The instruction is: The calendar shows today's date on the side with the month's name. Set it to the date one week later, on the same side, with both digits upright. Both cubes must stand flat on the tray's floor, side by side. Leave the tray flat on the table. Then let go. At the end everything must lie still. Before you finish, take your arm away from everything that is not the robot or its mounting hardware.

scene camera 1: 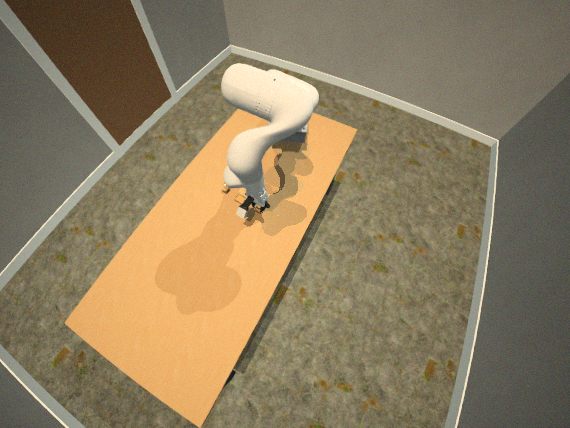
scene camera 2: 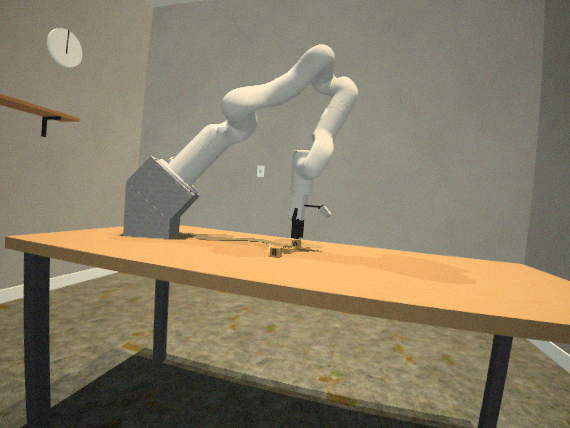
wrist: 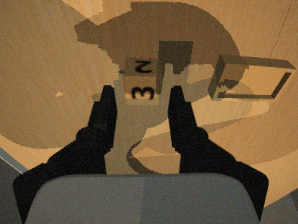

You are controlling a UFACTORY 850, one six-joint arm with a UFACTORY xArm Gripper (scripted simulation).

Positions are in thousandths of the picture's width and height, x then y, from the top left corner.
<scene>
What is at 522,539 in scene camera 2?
My gripper.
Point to a wooden tray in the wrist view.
At 784,355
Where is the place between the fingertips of my gripper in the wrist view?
At 478,440
</scene>
